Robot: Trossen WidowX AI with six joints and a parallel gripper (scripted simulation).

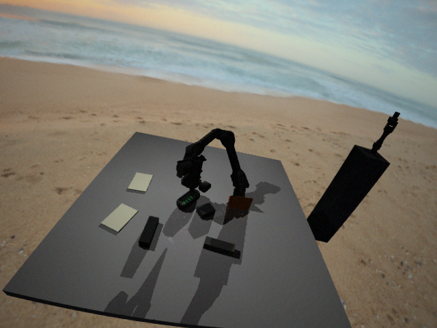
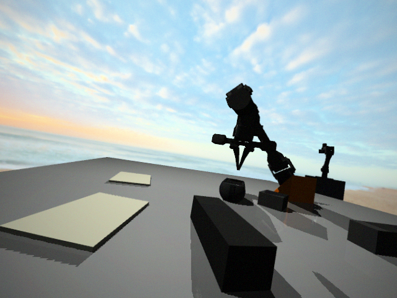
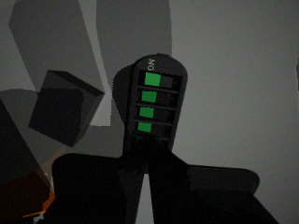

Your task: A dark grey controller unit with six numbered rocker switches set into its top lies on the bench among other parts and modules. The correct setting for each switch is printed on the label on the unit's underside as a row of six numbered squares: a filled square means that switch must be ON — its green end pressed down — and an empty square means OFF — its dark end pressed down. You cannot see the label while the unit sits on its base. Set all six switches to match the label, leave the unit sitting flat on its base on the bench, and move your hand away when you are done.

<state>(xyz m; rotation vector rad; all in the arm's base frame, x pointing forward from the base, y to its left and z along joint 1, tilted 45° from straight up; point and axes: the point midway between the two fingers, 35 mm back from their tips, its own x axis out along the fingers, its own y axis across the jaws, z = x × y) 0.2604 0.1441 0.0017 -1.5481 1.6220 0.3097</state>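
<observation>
Now: the small dark block 10 cm behind my gripper tip, 7 cm below it and 4 cm to the left of it. Also, from my gripper tip: long black block: 26 cm to the left, 12 cm ahead, 6 cm below; grey block: 24 cm to the left, 20 cm behind, 6 cm below.
</observation>
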